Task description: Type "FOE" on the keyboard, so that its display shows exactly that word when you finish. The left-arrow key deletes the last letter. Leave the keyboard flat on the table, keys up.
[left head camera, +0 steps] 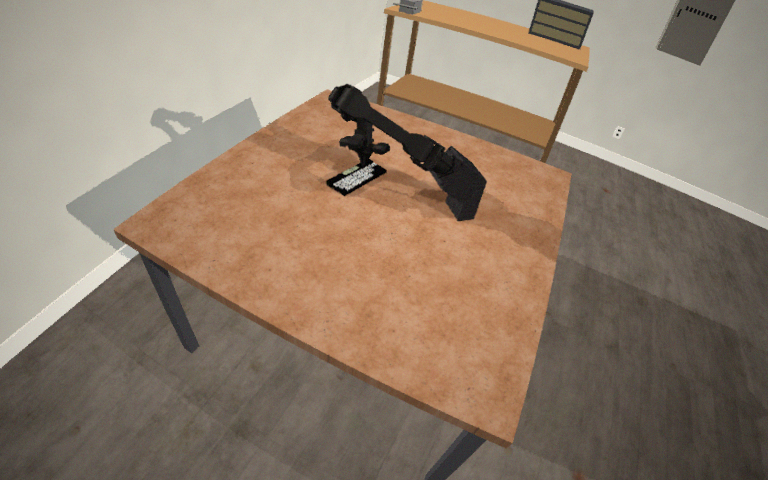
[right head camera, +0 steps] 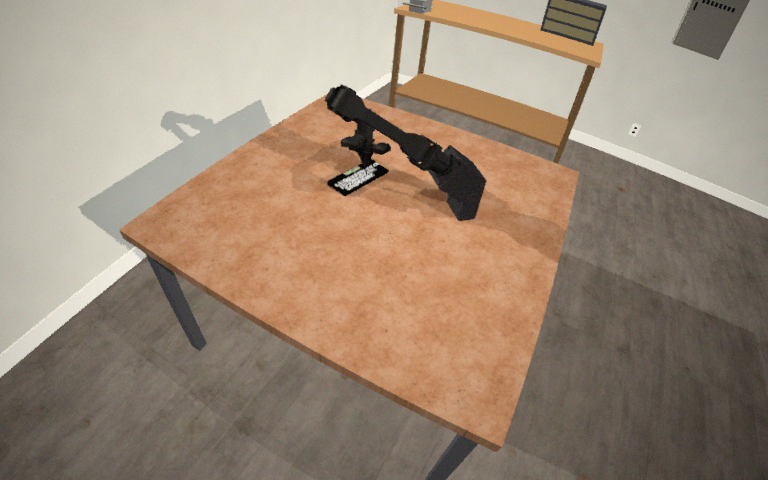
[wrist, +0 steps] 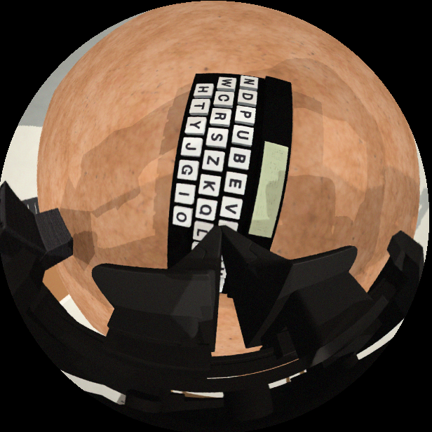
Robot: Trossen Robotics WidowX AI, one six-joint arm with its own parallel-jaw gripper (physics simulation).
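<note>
The black keyboard [left head camera: 355,180] [right head camera: 357,180] [wrist: 278,107] lies flat on the table with its white keys up. In the wrist view the E key [wrist: 234,183] and the O key [wrist: 182,217] show. The F key cannot be made out; the key beyond V is mostly hidden by the fingertips. The pale green display [wrist: 269,187] shows no readable letters. My gripper [left head camera: 365,164] [right head camera: 368,164] [wrist: 219,231] is shut and empty, pointing down low over the keyboard's far part. I cannot tell whether the tips touch a key.
The keyboard rests on the brown table [left head camera: 362,271] [right head camera: 362,271] [wrist: 340,165]. The arm's base [left head camera: 465,183] [right head camera: 465,183] stands to the keyboard's right in the head views. A wooden shelf unit [left head camera: 481,25] [right head camera: 492,23] stands behind the table.
</note>
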